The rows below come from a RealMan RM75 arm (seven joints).
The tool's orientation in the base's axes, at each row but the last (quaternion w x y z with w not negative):
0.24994 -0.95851 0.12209 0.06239
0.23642 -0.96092 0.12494 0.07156
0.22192 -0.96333 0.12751 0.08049
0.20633 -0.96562 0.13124 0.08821
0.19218 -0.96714 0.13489 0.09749
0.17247 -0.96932 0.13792 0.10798
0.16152 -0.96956 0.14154 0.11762
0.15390 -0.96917 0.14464 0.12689
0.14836 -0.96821 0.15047 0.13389
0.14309 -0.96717 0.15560 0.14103
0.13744 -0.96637 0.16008 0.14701
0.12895 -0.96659 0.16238 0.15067
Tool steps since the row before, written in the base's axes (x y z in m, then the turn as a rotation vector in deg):
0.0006 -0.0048 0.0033 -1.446 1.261 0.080
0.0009 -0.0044 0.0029 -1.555 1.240 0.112
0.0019 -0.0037 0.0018 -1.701 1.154 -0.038
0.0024 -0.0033 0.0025 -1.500 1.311 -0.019
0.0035 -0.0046 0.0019 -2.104 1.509 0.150
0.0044 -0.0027 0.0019 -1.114 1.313 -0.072
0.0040 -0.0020 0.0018 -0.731 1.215 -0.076
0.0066 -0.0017 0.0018 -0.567 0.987 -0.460
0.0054 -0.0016 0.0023 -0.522 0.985 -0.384
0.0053 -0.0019 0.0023 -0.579 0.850 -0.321
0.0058 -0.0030 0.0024 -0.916 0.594 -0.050
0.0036 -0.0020 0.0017 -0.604 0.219 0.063
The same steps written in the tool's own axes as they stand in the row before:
0.0010 0.0024 -0.0053 -1.662 -0.719 0.639
0.0012 0.0023 -0.0047 -1.768 -0.686 0.609
0.0022 0.0019 -0.0034 -1.858 -0.509 0.718
0.0024 0.0013 -0.0039 -1.705 -0.712 0.744
0.0039 0.0024 -0.0040 -2.361 -0.767 0.752
0.0043 0.0005 -0.0034 -1.329 -0.824 0.724
0.0037 0.0001 -0.0031 -0.948 -0.853 0.624
0.0060 -0.0010 -0.0036 -0.630 -0.597 0.868
0.0047 -0.0009 -0.0038 -0.611 -0.629 0.788
0.0046 -0.0006 -0.0039 -0.648 -0.502 0.700
0.0053 0.0002 -0.0045 -0.973 -0.210 0.452
0.0032 0.0002 -0.0031 -0.626 0.000 0.158

